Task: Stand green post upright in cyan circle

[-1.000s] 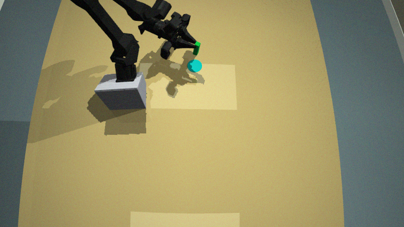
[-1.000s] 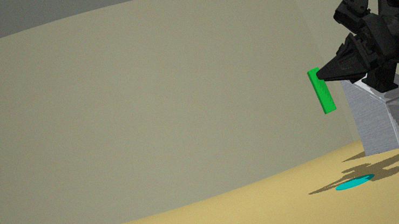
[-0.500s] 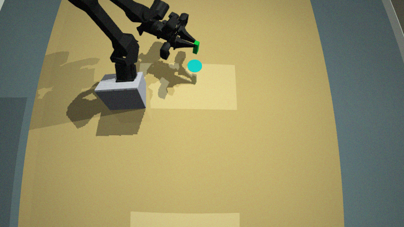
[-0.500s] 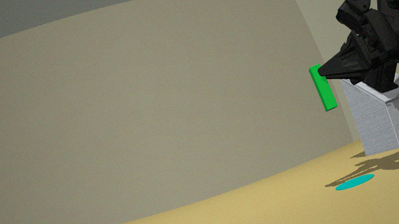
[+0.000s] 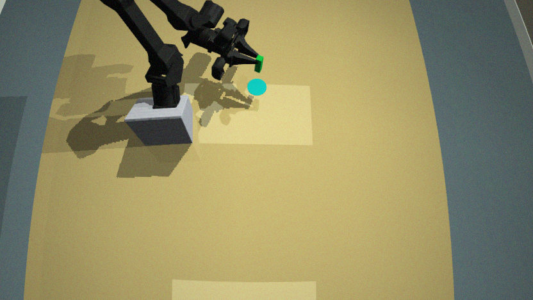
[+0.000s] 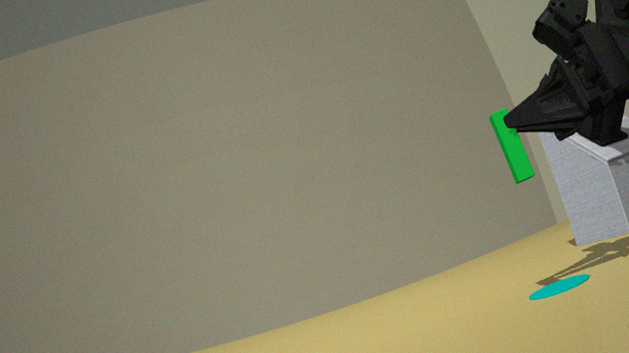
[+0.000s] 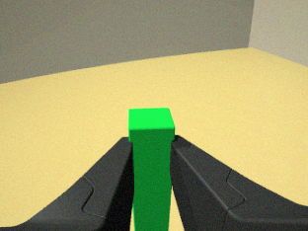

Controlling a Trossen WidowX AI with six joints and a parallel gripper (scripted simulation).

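Now: gripper tip 16 cm above the cyan circle. Also, from my gripper tip: green post 2 cm below.
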